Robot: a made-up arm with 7 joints. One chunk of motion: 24 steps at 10 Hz.
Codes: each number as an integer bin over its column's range. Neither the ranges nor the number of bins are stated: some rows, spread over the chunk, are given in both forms.
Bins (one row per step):
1: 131 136 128 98 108 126
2: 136 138 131 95 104 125
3: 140 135 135 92 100 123
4: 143 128 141 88 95 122
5: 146 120 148 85 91 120
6: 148 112 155 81 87 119
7: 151 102 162 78 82 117
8: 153 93 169 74 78 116
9: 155 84 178 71 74 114
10: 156 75 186 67 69 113
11: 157 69 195 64 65 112
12: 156 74 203 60 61 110
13: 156 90 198 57 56 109
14: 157 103 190 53 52 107
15: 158 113 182 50 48 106
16: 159 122 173 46 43 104
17: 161 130 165 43 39 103
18: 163 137 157 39 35 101
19: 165 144 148 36 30 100
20: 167 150 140 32 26 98
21: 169 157 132 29 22 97
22: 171 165 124 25 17 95
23: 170 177 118 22 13 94
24: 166 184 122 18 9 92
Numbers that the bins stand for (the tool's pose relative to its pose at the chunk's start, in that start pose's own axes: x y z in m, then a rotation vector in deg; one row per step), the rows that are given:
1: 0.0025 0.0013 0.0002 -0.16 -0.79 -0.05
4: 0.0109 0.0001 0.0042 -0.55 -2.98 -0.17
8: 0.0180 -0.0054 0.0130 -1.10 -5.85 -0.36
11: 0.0208 -0.0092 0.0212 -1.49 -8.04 -0.49
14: 0.0208 -0.0038 0.0196 -1.92 -10.23 -0.64
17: 0.0236 0.0004 0.0118 -2.31 -12.42 -0.77
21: 0.0293 0.0046 0.0014 -2.86 -15.29 -0.96
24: 0.0272 0.0089 -0.0017 -3.29 -17.48 -1.11
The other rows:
2: 0.0060 0.0016 0.0011 -0.27 -1.46 -0.08
3: 0.0088 0.0012 0.0024 -0.39 -2.14 -0.14
5: 0.0131 -0.0012 0.0064 -0.67 -3.65 -0.24
6: 0.0145 -0.0024 0.0086 -0.82 -4.33 -0.27
7: 0.0166 -0.0040 0.0108 -0.94 -5.17 -0.33
9: 0.0194 -0.0068 0.0158 -1.22 -6.52 -0.42
10: 0.0201 -0.0082 0.0184 -1.37 -7.36 -0.45
12: 0.0201 -0.0084 0.0237 -1.65 -8.71 -0.55
13: 0.0201 -0.0059 0.0221 -1.76 -9.56 -0.58
15: 0.0215 -0.0023 0.0171 -2.04 -10.91 -0.67
16: 0.0222 -0.0009 0.0143 -2.20 -11.75 -0.74
18: 0.0251 0.0015 0.0093 -2.47 -13.10 -0.83
19: 0.0265 0.0026 0.0064 -2.59 -13.94 -0.86
20: 0.0279 0.0035 0.0039 -2.75 -14.62 -0.93
22: 0.0307 0.0059 -0.0011 -3.02 -16.13 -1.02
23: 0.0300 0.0078 -0.0030 -3.14 -16.81 -1.05

